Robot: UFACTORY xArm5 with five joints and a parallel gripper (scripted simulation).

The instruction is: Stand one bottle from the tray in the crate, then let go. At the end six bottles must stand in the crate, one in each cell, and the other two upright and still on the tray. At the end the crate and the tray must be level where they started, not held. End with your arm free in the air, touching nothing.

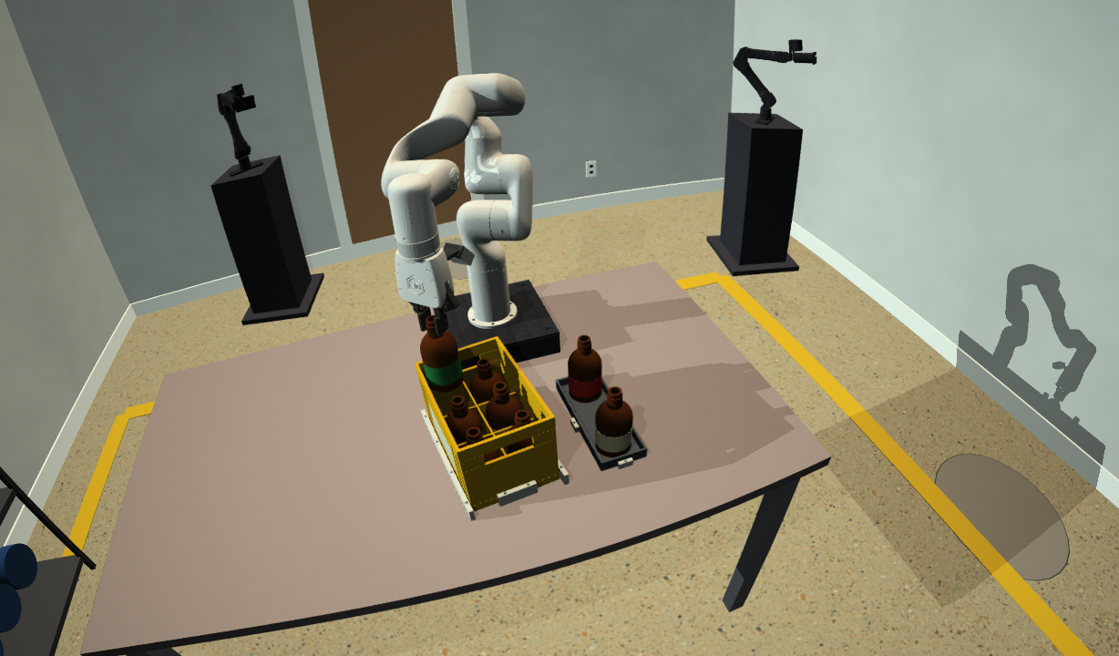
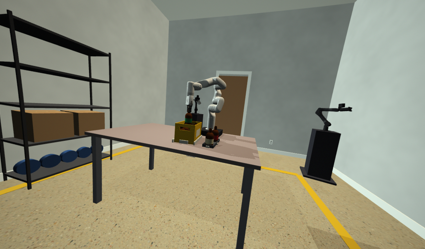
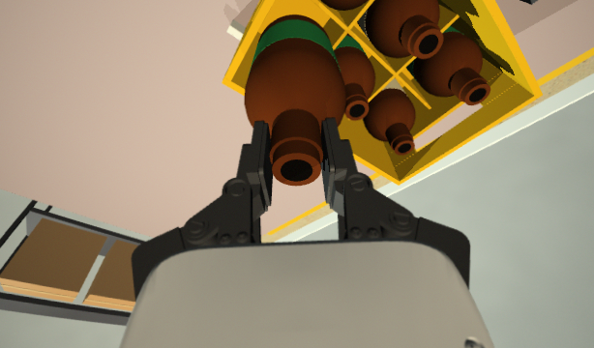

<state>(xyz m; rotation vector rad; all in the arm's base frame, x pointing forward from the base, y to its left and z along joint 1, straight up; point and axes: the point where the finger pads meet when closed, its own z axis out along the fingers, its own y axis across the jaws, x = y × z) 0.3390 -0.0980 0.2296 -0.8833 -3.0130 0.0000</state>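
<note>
Right now the crate is 21 cm below my hand, 7 cm to the left of it and 7 cm ahead of it.
</note>
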